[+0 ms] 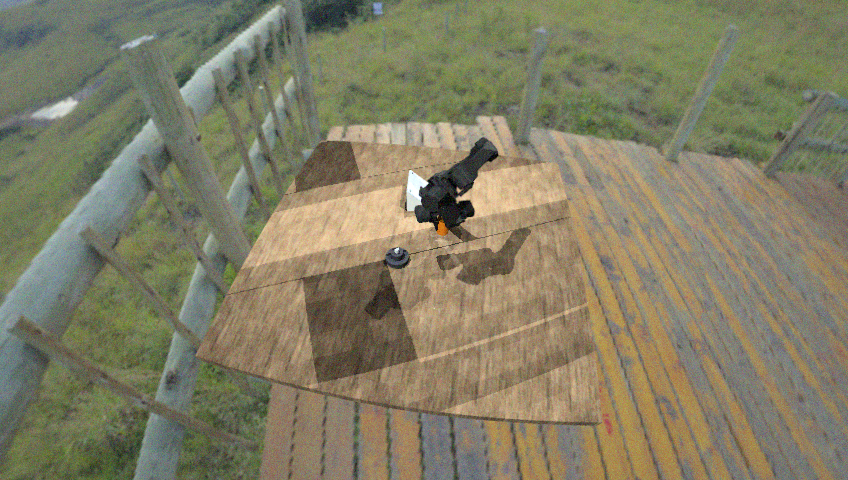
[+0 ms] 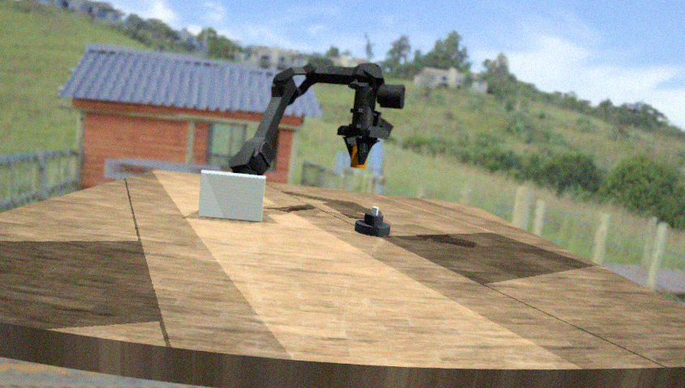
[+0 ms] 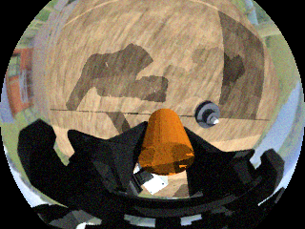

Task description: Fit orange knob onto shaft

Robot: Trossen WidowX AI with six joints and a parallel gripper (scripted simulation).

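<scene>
Now: gripper tip 30 mm below the orange knob. Also, from my gripper tip: round pedestal: 30 mm ahead, 150 mm to the right, 120 mm below.
</scene>
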